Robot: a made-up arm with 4 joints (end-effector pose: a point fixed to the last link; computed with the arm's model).
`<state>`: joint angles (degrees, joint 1 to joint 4).
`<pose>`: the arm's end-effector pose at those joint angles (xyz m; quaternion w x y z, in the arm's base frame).
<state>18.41 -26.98 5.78 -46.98</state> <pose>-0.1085 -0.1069 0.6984 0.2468 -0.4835 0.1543 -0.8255</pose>
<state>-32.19 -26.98 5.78 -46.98</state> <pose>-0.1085 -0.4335 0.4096 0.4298 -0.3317 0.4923 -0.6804</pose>
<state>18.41 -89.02 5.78 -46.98</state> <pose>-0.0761 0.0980 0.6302 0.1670 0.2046 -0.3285 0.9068</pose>
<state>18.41 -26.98 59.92 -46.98</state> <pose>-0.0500 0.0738 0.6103 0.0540 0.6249 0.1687 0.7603</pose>
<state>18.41 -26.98 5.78 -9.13</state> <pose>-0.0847 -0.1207 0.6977 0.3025 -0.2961 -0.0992 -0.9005</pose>
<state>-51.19 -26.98 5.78 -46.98</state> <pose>-0.1085 -0.4734 0.2460 0.4786 -0.2562 0.5978 -0.5898</pose>
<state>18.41 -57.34 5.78 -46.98</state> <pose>-0.1226 -0.0025 0.6637 0.0459 -0.3601 0.2487 -0.8980</pose>
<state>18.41 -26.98 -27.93 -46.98</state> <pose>-0.1356 -0.2303 0.6556 0.4107 -0.3389 0.3427 -0.7740</pose>
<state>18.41 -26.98 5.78 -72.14</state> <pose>-0.1201 -0.0961 0.7077 0.1946 -0.5802 0.3152 -0.7253</pose>
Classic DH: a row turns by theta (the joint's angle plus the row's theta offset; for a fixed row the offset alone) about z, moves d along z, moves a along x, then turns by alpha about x. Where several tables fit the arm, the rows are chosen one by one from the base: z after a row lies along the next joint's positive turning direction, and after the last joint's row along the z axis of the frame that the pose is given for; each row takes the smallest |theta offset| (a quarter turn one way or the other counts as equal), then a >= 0, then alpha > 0; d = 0 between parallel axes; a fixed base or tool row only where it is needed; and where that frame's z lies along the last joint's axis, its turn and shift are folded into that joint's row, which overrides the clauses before.
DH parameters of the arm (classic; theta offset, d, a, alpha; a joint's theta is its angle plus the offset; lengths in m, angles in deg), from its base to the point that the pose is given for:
base (fixed): 90 0.2086 0.0353 -90
joint 1: 0 -0.0873 -0.2086 90
joint 2: 10.87 0.2088 -0.0543 -91.91
joint 3: -89.63 0.116 0.2425 79.14
joint 4: 73.12 0.0993 -0.022 101.78
tool (fixed): 67.82 -0.0369 0 0

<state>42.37 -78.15 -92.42 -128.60</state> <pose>-0.2649 -0.0265 0.3951 0.6853 -0.2685 0.5470 -0.3989</pose>
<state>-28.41 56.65 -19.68 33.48</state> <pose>0.2572 -0.4918 0.3449 0.8015 0.3369 0.1718 -0.4633</pose>
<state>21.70 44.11 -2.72 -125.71</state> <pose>0.1151 -0.2157 0.7997 0.1616 -0.9689 0.1463 -0.1166</pose>
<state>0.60 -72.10 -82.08 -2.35</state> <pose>-0.2083 -0.1919 0.3391 0.1149 0.4454 0.3951 -0.7952</pose>
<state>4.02 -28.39 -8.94 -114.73</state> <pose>-0.1453 -0.2652 0.6663 0.2710 -0.6176 0.6472 -0.3553</pose>
